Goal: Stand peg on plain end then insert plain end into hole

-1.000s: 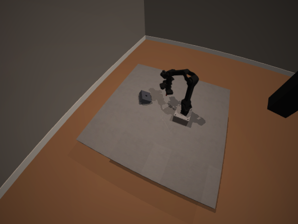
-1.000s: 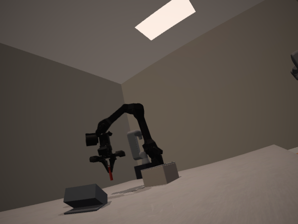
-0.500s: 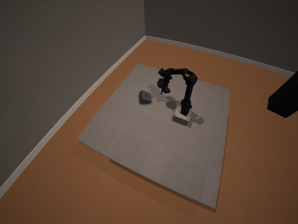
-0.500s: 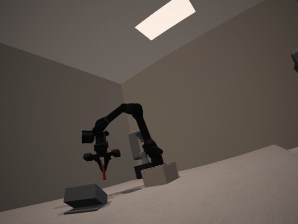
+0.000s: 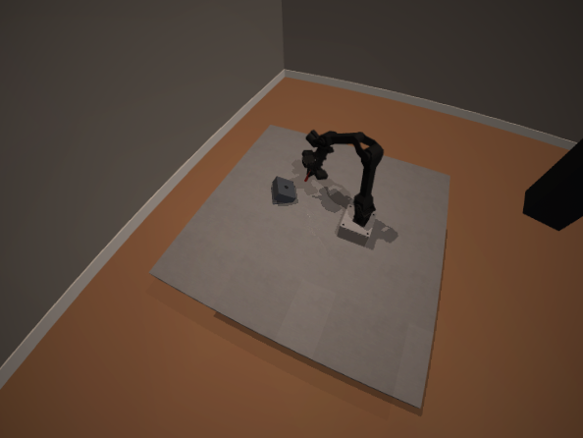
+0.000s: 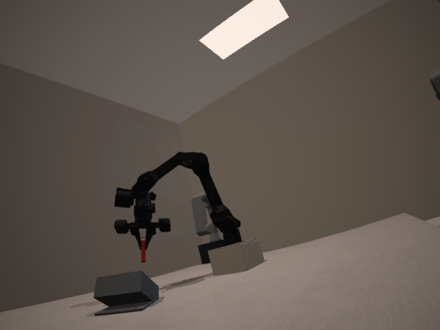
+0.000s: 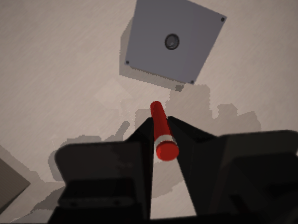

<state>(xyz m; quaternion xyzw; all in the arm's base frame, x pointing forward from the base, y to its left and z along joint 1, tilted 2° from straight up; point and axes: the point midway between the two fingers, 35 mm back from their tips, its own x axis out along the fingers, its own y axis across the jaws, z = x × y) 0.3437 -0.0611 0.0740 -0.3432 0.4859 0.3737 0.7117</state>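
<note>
The sloped panel lies 110 mm below my gripper tip, 100 mm ahead of it and 80 mm to the left of it. Also, from my gripper tip: red peg 20 mm above.
</note>
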